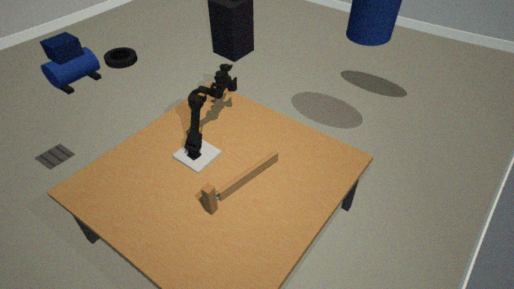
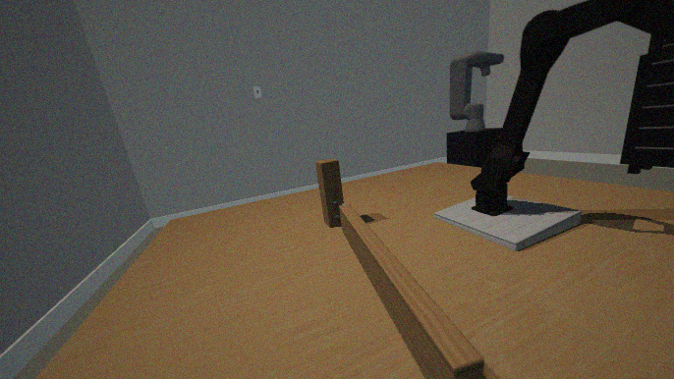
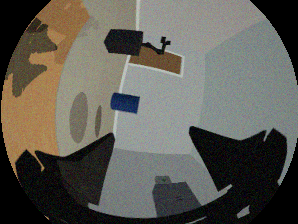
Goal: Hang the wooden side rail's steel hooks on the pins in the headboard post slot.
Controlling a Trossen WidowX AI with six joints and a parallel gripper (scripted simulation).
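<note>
Now: gripper tip 74 cm to the left of the wooden headboard post, 50 cm short of it and 19 cm above it.
</note>
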